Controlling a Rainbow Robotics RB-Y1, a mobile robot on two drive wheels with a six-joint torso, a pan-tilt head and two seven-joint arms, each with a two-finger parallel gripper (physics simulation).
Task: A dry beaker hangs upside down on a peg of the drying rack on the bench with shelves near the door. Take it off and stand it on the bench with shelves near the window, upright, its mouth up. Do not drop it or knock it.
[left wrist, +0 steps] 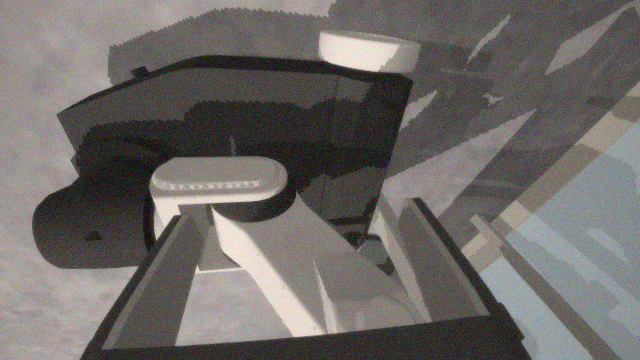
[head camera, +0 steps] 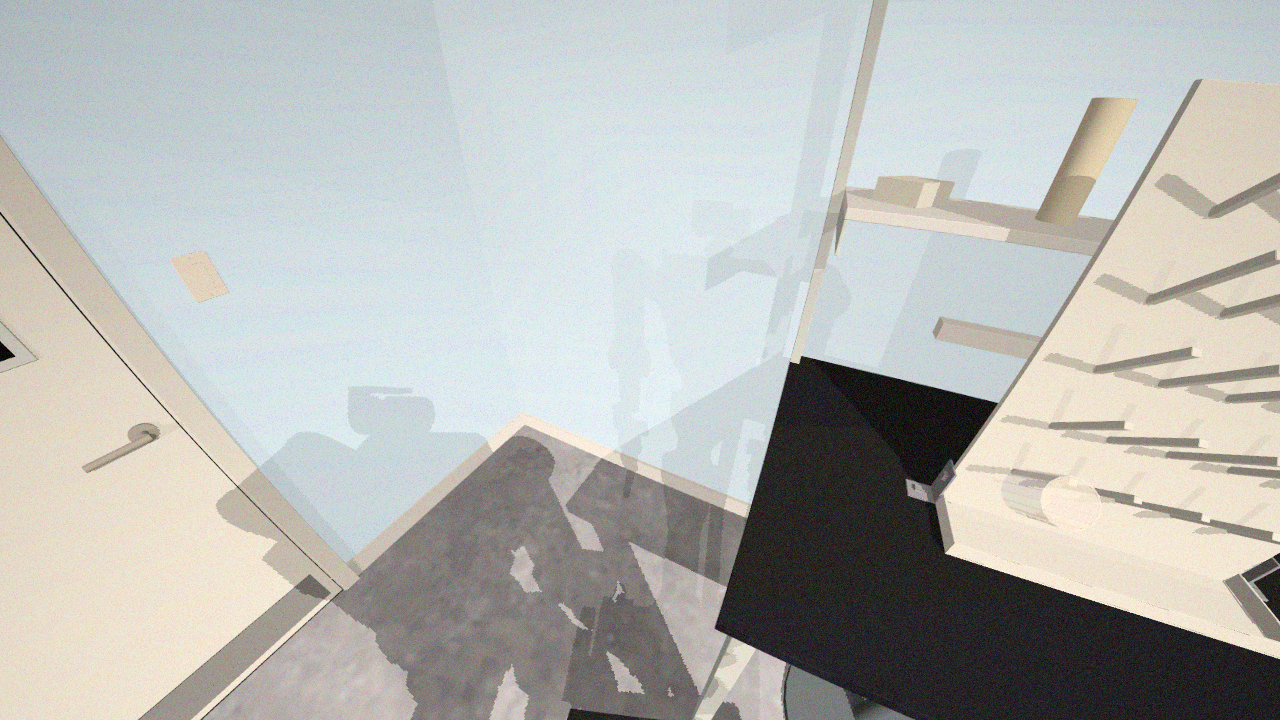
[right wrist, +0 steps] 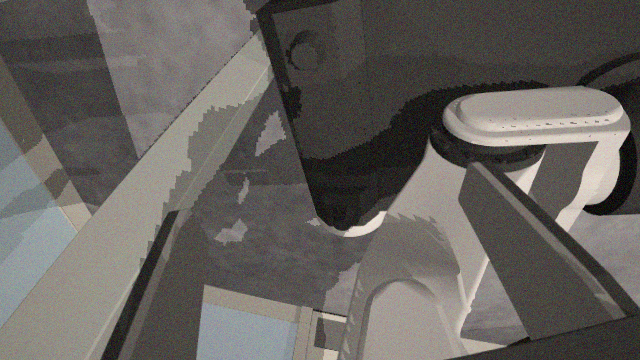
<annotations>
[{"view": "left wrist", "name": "my left gripper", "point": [300, 220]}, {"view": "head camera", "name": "black-topped bench with shelves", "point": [839, 573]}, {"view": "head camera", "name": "door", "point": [146, 540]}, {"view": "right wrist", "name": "my right gripper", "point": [332, 203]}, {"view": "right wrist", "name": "black-topped bench with shelves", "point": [78, 301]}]
</annotations>
